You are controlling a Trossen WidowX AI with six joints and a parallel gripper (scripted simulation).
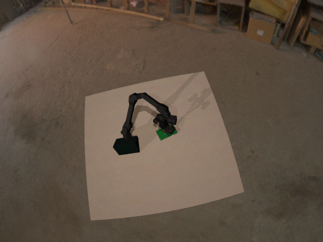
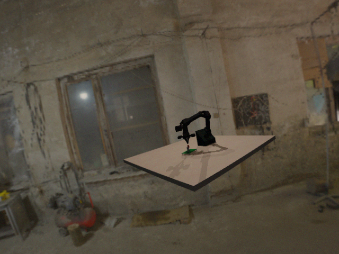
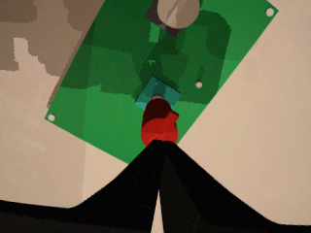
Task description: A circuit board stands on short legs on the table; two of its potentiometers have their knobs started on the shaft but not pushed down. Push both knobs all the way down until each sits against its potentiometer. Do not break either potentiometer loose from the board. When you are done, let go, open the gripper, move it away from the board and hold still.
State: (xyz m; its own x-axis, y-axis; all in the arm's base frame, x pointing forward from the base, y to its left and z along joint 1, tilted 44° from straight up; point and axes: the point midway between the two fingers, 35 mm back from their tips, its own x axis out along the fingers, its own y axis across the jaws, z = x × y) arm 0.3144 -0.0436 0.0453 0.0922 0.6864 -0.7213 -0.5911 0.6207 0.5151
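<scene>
Now: the red knob 3 cm below my gripper tip. Round my gripper tip: grey knob 5 cm ahead, 3 cm to the left, 3 cm below.
</scene>
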